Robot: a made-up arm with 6 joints.
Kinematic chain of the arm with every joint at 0, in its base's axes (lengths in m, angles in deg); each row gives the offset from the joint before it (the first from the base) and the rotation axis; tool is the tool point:
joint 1: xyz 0 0 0.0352 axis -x
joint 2: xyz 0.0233 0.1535 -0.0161 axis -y
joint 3: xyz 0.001 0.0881 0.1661 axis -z
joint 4: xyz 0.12 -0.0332 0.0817 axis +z
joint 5: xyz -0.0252 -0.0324 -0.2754 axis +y
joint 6: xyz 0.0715 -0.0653 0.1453 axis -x
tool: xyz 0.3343 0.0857 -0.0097
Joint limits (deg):
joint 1: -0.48..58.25
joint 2: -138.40..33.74
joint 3: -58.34..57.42
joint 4: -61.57..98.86
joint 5: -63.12..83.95
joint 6: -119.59..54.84
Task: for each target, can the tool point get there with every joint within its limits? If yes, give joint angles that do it. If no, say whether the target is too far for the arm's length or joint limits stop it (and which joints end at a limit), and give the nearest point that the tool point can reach.
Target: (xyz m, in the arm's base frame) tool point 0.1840 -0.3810 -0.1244
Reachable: yes | joints 47.89 -29.61 33.44 -11.33 55.12 -46.97
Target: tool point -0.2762 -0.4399 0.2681
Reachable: no: joint limits stop it (at a limit: joint 1, joint 6) | nearest point -0.2046 -0.3073 0.1608 | short by 0.185 m
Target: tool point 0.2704 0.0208 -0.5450
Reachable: yes | joints 36.44 -98.30 0.85 49.34 -16.23 -101.47
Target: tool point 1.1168 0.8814 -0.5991
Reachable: no: too far | nearest point 0.4882 0.4874 -0.3155 | short by 0.794 m
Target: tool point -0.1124 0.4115 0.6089
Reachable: no: joint limits stop it (at a limit: joint 1, joint 2, joint 5) | nearest point -0.0554 0.3998 0.4959 | short by 0.127 m
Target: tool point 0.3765 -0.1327 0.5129
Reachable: no: joint limits stop it (at a limit: joint 1, joint 2, joint 6) | nearest point 0.3149 -0.0592 0.4054 | short by 0.144 m
